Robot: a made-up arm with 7 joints.
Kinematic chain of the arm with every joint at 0, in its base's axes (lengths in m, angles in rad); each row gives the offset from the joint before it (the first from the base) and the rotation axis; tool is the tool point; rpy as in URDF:
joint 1: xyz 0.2 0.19 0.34 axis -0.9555 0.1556 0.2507
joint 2: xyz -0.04 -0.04 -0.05 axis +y
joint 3: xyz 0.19 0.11 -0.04 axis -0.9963 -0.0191 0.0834
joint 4: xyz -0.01 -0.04 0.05 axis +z
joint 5: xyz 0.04 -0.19 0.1 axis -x
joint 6: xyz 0 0.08 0.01 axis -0.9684 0.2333 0.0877
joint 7: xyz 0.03 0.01 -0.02 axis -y
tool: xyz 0 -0.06 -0.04 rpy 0.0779 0.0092 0.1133
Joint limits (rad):
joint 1: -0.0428..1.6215
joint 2: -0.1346..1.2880
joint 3: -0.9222..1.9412
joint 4: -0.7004..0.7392
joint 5: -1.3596..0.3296
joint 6: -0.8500..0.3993
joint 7: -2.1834..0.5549
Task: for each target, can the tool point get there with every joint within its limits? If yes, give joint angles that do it. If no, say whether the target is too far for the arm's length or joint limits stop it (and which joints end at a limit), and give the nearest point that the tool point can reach.
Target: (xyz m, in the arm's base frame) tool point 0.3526 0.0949 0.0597
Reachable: yes | joints 1.2031 0.9486 1.2451 0.2495 -0.5589 -0.4438 -0.1979
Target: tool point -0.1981 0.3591 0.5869
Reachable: no: joint limits stop it (at a limit: joint 1, joint 2, joint 4, joint 5, joint 6, joint 7) | nearest point 0.2014 0.3432 0.5488 | short by 0.402 m
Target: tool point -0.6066 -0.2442 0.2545
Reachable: no: too far | nearest point 0.0522 -0.0692 0.2300 | short by 0.682 m
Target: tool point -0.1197 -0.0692 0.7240
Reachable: no: joint limits stop it (at a limit: joint 1, joint 2, joint 3, joint 5) | nearest point 0.1339 -0.0317 0.5403 | short by 0.315 m
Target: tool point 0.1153 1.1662 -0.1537
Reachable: no: too far | nearest point 0.2137 0.5230 0.0068 | short by 0.670 m
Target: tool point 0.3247 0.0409 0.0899
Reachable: yes | joints 0.1724 0.9873 -0.5828 0.1885 -0.6858 -0.6938 0.1129
